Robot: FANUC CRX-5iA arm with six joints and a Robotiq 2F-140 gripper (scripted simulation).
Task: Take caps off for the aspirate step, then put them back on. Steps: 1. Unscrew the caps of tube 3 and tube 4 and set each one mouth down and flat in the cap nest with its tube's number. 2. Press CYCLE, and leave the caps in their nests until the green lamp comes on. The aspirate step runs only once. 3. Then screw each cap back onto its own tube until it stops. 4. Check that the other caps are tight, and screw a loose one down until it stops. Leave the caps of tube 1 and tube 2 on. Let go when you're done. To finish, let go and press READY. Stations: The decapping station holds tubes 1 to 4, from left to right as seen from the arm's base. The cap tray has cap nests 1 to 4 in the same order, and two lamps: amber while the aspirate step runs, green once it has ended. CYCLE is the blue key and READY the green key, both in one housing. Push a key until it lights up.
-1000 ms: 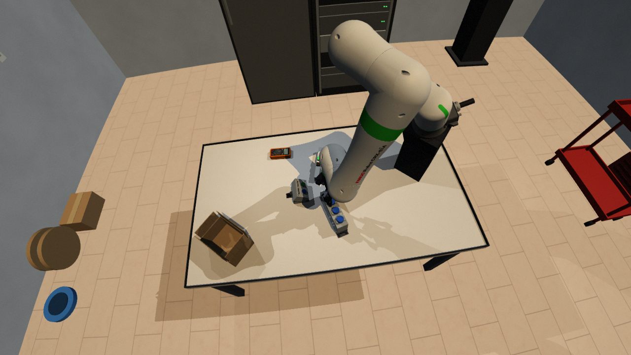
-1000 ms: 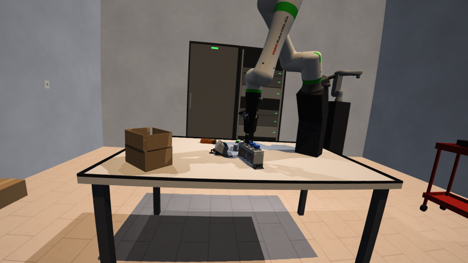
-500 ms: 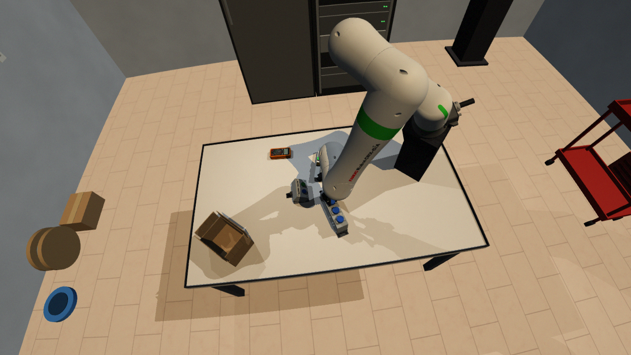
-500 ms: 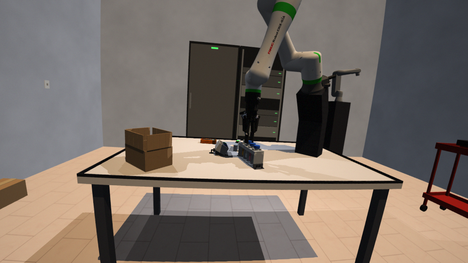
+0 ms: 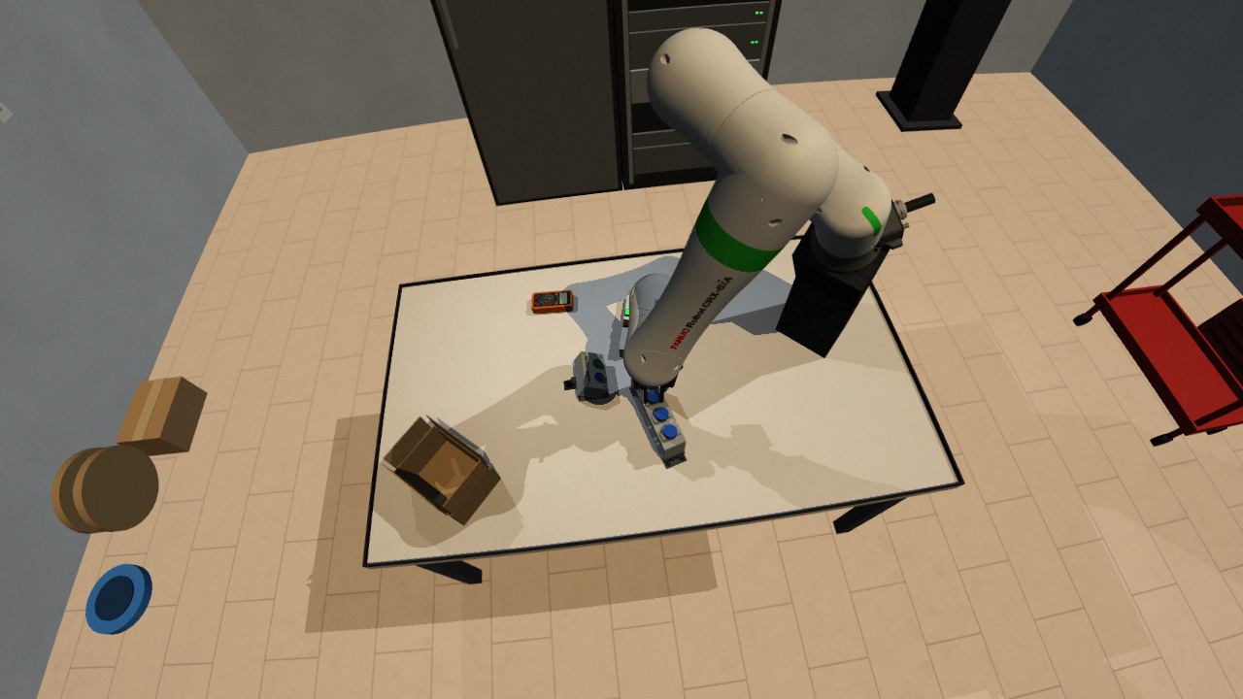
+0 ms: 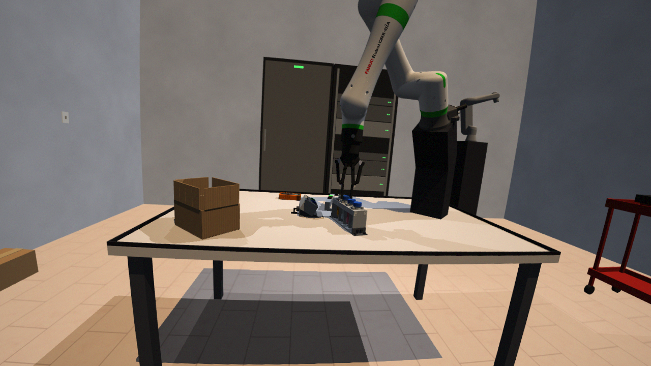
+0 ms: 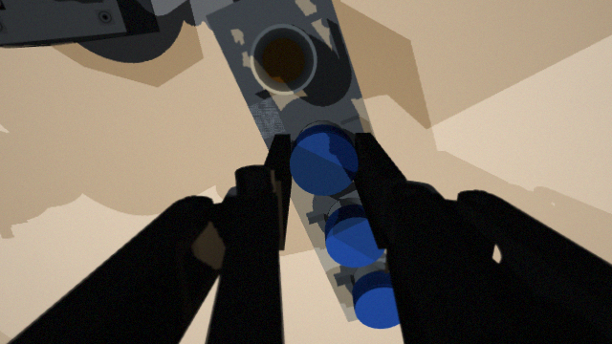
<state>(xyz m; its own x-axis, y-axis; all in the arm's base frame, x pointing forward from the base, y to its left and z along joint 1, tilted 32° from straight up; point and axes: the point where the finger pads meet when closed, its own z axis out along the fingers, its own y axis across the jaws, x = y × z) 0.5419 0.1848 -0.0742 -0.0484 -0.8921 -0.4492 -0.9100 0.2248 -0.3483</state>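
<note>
My gripper is now 3 cm above the blue cap. Round my hand: blue cycle key: 14 cm ahead, 10 cm to the right, 8 cm below; key housing: 16 cm ahead, 13 cm to the right, 9 cm below; green ready key: 15 cm to the right, 14 cm ahead, 8 cm below.
</note>
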